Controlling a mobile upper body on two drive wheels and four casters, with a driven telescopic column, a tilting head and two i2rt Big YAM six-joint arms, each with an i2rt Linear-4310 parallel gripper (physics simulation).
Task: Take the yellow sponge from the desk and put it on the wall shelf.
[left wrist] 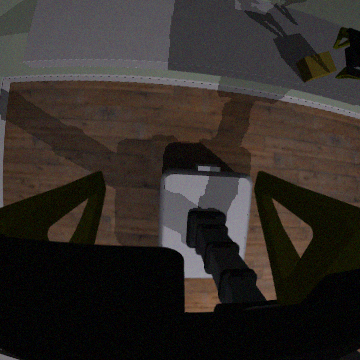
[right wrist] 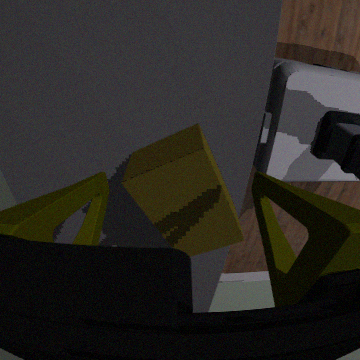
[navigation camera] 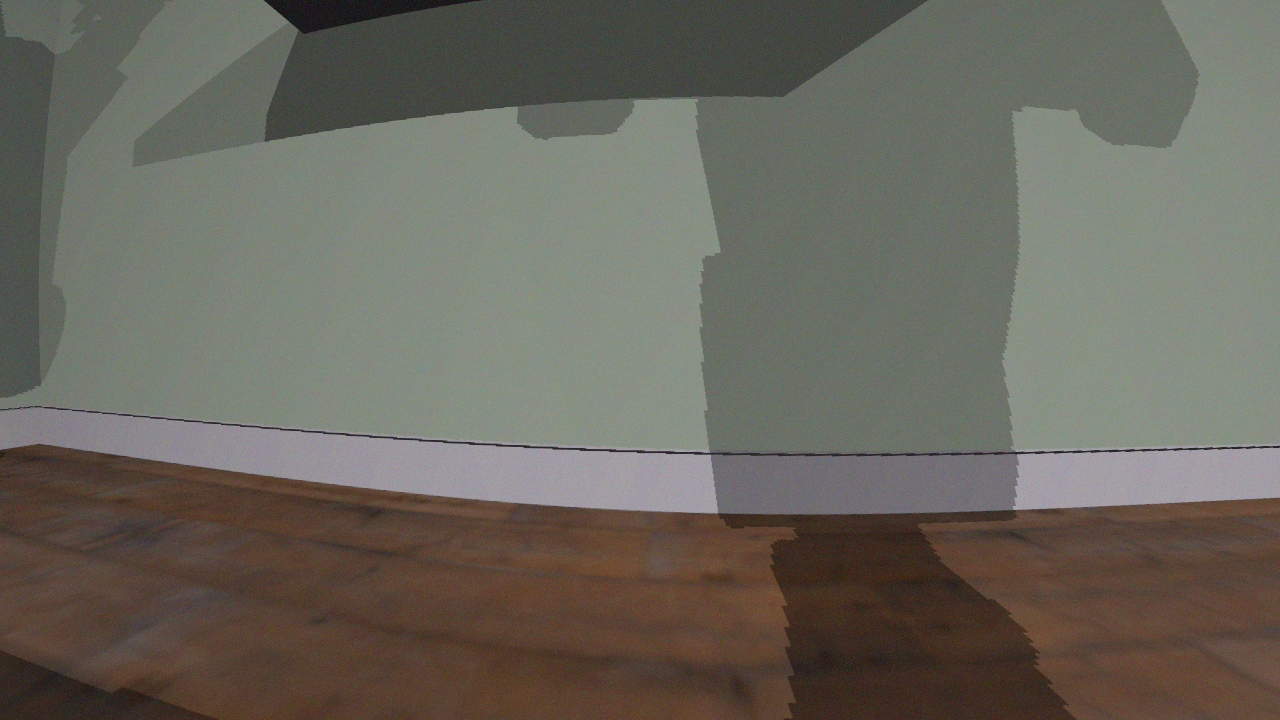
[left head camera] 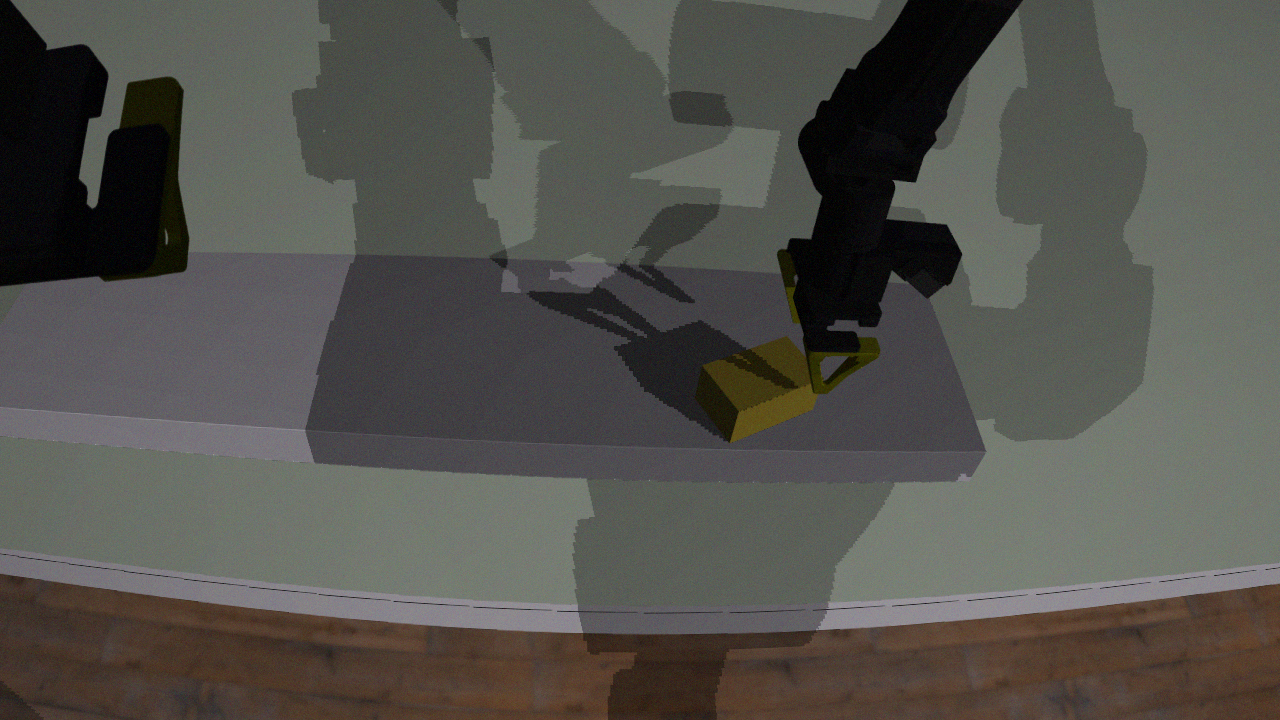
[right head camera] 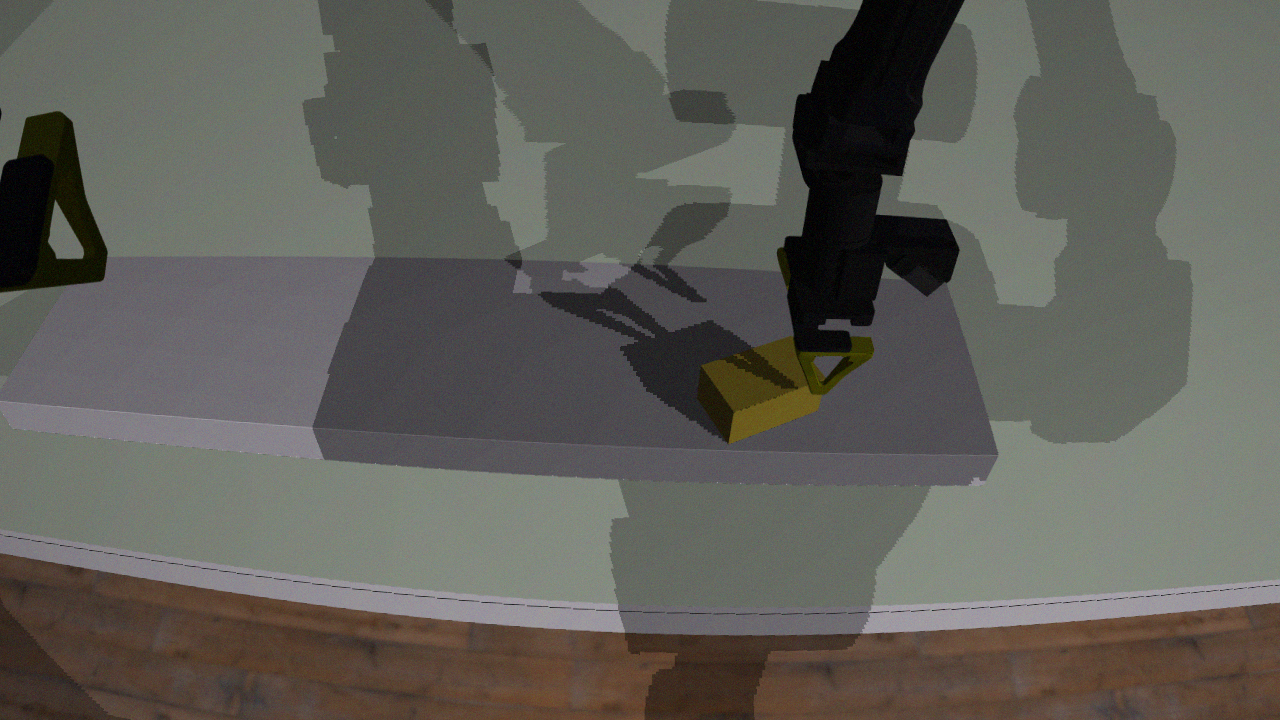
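Observation:
The yellow sponge [left head camera: 751, 376] [right head camera: 756, 380] [left wrist: 317, 66] [right wrist: 175, 195] lies turned at an angle on the grey wall shelf [left head camera: 179, 331] [right head camera: 179, 331] [left wrist: 100, 35] [right wrist: 100, 75], near its right end in the head views. My right gripper [left head camera: 807, 356] [right wrist: 179, 179] is open above the shelf, its fingers spread on both sides of the sponge, with gaps beside it in the right wrist view. The sponge's far side is partly hidden by a finger in the head views. My left gripper [left wrist: 179, 179] is open and empty, away from the shelf. The desk does not show.
The green wall [left head camera: 268, 510] [navigation camera: 402, 295] stands behind the shelf, with a white baseboard [left head camera: 447, 604] [navigation camera: 358, 465] above the wooden floor [left head camera: 268, 662] [navigation camera: 358, 608]. The robot's pale base [left wrist: 237, 190] [right wrist: 300, 82] shows below in both wrist views. Robot shadows fall across wall and shelf.

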